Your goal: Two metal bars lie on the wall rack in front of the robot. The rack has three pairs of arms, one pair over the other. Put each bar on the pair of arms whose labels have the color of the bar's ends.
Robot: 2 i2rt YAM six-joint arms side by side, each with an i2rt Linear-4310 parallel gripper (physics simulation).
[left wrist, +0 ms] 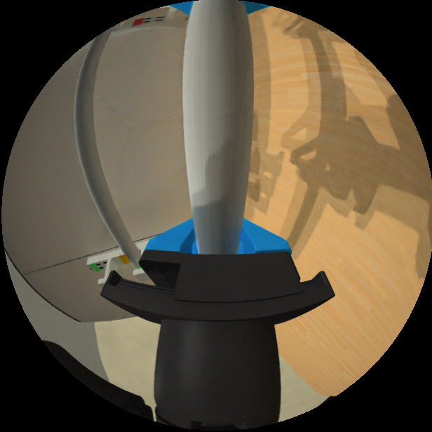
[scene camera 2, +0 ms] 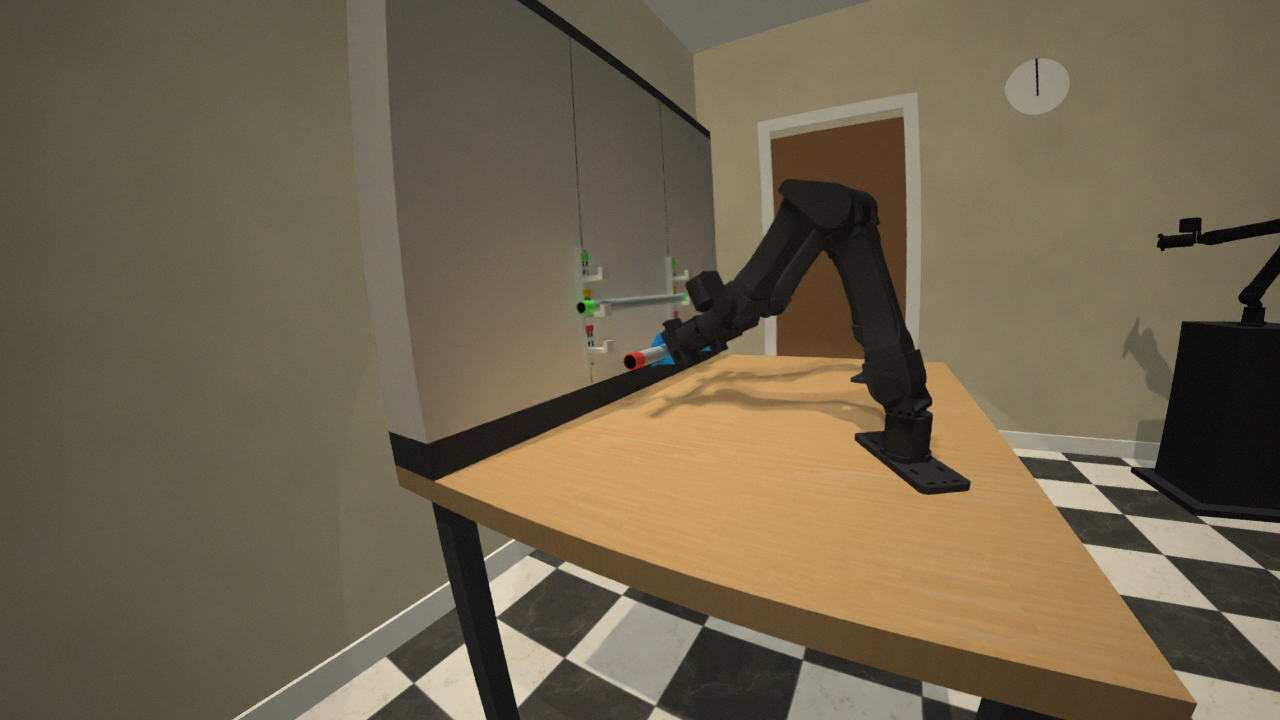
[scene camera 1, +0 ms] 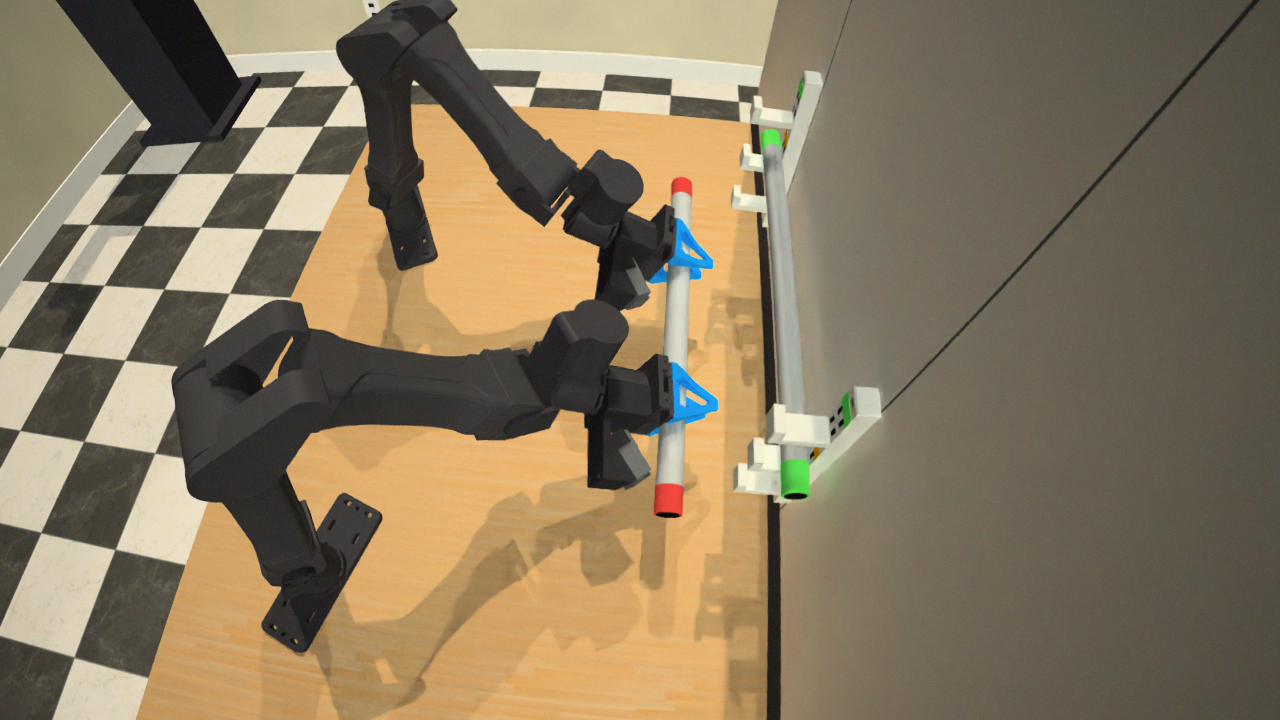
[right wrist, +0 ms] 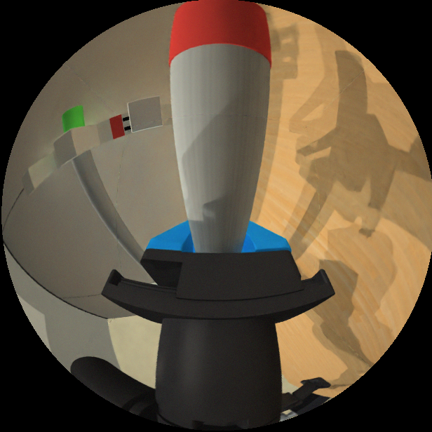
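Where they show: left gripper, fingertip midpoint: [scene camera 1: 707, 270]; right gripper, fingertip midpoint: [scene camera 1: 711, 408]; left arm's base, link origin: [scene camera 2: 904, 460] [scene camera 1: 408, 224]; right arm's base, link origin: [scene camera 1: 324, 570].
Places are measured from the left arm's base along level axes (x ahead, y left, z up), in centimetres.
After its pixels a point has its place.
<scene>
A metal bar with red ends [scene camera 1: 677, 313] {x 29.9, y -43.3, z 14.0 cm} [scene camera 2: 654, 354] {x 36.7, y -27.4, z 13.2 cm} [left wrist: 217, 100] [right wrist: 220, 125] hangs level above the table, in front of and apart from the rack. My left gripper [scene camera 1: 684, 259] {x 38.2, y -36.4, z 10.5 cm} [left wrist: 217, 214] is shut on its upper part in scene camera 1; my right gripper [scene camera 1: 684, 407] [right wrist: 217, 214] is shut on its lower part. A bar with green ends [scene camera 1: 784, 295] {x 37.5, y -51.6, z 24.6 cm} [scene camera 2: 633, 301] {x 41.4, y -42.5, z 23.7 cm} [left wrist: 85, 110] lies on the rack's middle arms, beside the orange label [scene camera 2: 587, 293] {x 50.2, y -31.3, z 26.2 cm}. The green label [scene camera 2: 584, 257] {x 50.3, y -31.2, z 33.7 cm} is at the top pair, the red label [scene camera 2: 589, 329] {x 50.3, y -31.1, z 18.6 cm} at the bottom pair. Both those pairs hold no bar.
The rack's white posts [scene camera 1: 866, 400] {x 31.6, y -67.8, z 35.6 cm} stand on a grey wall panel [scene camera 1: 1029, 313] {x 31.1, y -71.2, z 52.4 cm}, with arms jutting over the table [scene camera 1: 501, 680] {x -5.9, y -73.6, z 0.0 cm}. The bottom arm [scene camera 2: 601, 348] {x 47.7, y -28.7, z 14.7 cm} shows in scene camera 2. A black ledge [scene camera 2: 528, 429] {x 60.6, y -16.3, z 1.9 cm} runs along the panel's foot. The two robot arms are close together.
</scene>
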